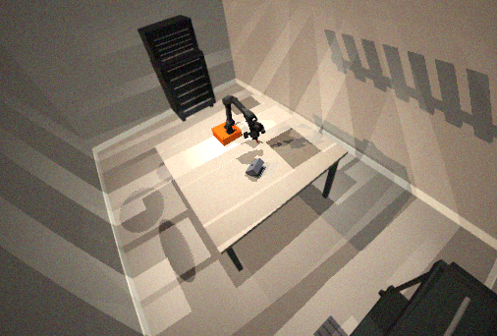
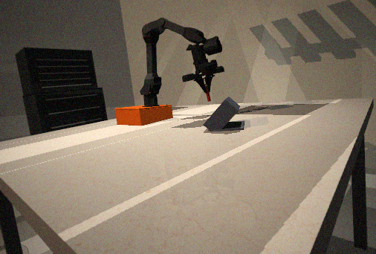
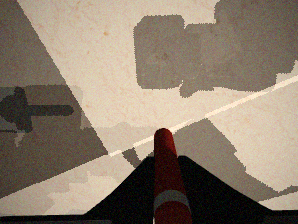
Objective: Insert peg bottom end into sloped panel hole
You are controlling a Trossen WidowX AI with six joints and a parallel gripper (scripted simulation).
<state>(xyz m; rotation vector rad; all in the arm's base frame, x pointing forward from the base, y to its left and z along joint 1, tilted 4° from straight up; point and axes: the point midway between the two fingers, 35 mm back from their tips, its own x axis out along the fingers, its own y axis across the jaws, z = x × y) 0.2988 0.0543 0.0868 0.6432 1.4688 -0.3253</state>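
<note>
The dark sloped panel is 19 cm to the right of my gripper tip, 16 cm ahead of it and 7 cm below it. Round my gripper tip: red round peg (2 cm above).
</note>
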